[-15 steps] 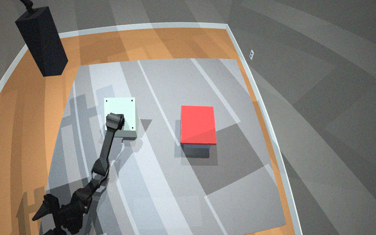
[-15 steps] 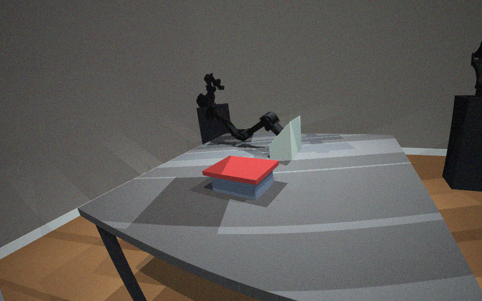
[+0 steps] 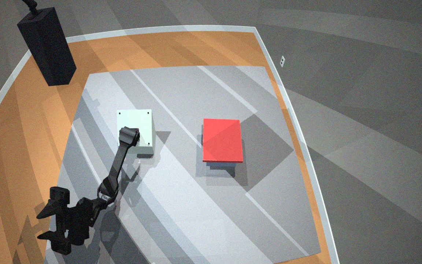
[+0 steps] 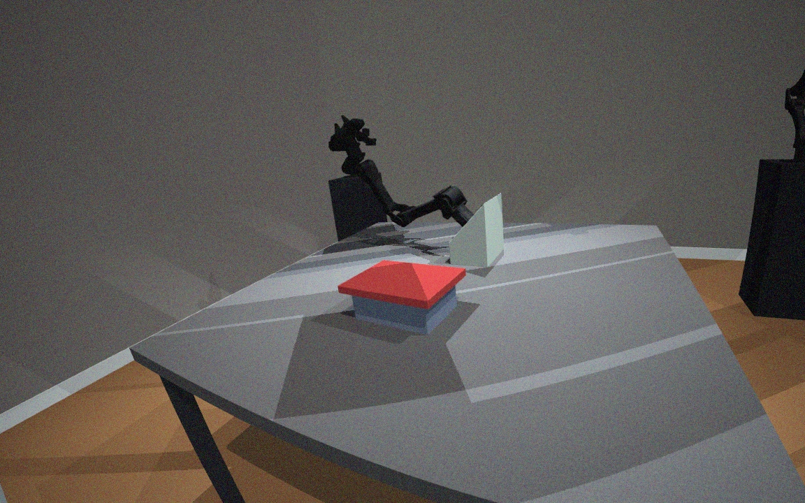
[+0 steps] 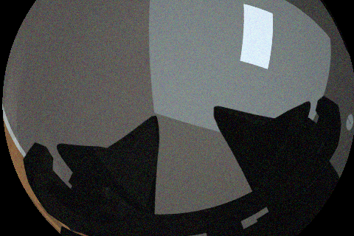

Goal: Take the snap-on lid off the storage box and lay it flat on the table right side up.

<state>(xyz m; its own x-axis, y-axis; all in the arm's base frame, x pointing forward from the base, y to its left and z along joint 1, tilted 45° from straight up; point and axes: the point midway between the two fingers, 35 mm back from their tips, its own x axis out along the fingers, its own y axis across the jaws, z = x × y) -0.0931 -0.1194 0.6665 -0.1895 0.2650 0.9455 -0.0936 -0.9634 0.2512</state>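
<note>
My gripper tip is now 560 mm to the right of the red lid, 540 mm short of it and 440 mm above it. From my gripper tip the other things lie so: storage box: 560 mm to the left, 540 mm ahead, 480 mm below.
</note>
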